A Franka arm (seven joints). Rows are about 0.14 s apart.
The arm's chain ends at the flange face. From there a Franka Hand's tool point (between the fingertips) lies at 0.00 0.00 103.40 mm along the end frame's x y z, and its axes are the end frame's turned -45 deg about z.
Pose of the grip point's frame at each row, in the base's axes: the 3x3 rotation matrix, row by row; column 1 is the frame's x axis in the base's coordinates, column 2 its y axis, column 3 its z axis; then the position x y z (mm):
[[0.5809 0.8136 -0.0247], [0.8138 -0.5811 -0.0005], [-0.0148 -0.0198 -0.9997]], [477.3 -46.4 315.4]
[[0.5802 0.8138 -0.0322], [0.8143 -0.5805 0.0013], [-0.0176 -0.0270 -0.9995]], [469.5 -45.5 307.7]
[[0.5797 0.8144 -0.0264], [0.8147 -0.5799 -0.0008], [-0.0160 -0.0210 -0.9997]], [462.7 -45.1 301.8]
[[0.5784 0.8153 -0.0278], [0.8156 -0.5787 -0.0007], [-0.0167 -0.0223 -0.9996]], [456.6 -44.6 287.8]
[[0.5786 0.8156 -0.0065], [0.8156 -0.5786 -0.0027], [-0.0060 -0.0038 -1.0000]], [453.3 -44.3 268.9]
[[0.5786 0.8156 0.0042], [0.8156 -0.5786 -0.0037], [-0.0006 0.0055 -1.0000]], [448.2 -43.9 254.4]
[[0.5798 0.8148 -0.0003], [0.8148 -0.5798 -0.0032], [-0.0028 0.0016 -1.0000]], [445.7 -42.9 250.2]
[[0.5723 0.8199 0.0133], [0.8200 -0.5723 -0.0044], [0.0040 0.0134 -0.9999]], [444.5 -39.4 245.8]
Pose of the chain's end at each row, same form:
[[0.9861 0.1645 -0.0247], [0.1645 -0.9863 -0.0005], [-0.0245 -0.0035 -0.9997]], [479.9 -46.3 418.8]
[[0.9857 0.1652 -0.0322], [0.1653 -0.9863 0.0013], [-0.0315 -0.0066 -0.9995]], [472.8 -45.6 411.0]
[[0.9858 0.1660 -0.0264], [0.1660 -0.9861 -0.0008], [-0.0262 -0.0035 -0.9997]], [465.4 -45.0 405.2]
[[0.9855 0.1675 -0.0278], [0.1675 -0.9859 -0.0007], [-0.0276 -0.0040 -0.9996]], [459.5 -44.5 391.2]
[[0.9858 0.1676 -0.0065], [0.1676 -0.9858 -0.0027], [-0.0069 0.0016 -1.0000]], [454.0 -44.0 372.3]
[[0.9858 0.1676 0.0042], [0.1676 -0.9858 -0.0037], [0.0035 0.0043 -1.0000]], [447.8 -43.5 357.8]
[[0.9861 0.1662 -0.0003], [0.1662 -0.9861 -0.0032], [-0.0008 0.0031 -1.0000]], [445.7 -42.6 353.6]
[[0.9844 0.1751 0.0133], [0.1752 -0.9845 -0.0044], [0.0123 0.0066 -0.9999]], [443.1 -38.9 349.2]

